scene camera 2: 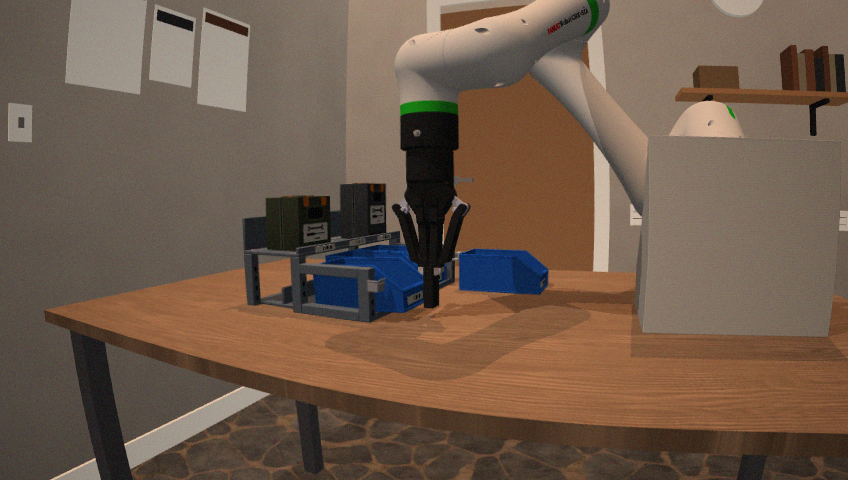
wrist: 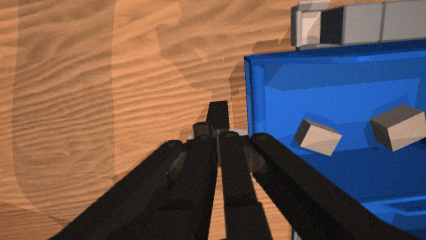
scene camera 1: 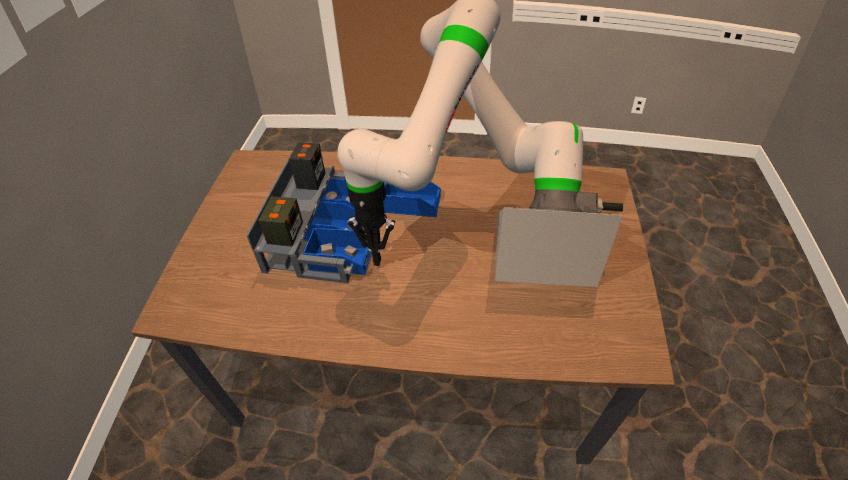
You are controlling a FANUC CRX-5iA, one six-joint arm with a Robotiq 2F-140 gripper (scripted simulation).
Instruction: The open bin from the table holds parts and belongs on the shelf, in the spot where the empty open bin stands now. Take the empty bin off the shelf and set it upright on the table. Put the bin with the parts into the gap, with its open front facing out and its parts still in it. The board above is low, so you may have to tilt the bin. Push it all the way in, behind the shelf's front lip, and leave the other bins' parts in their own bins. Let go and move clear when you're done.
Observation:
I see my gripper and a grey shelf.
My gripper shows as well in the wrist view and in scene camera 1.

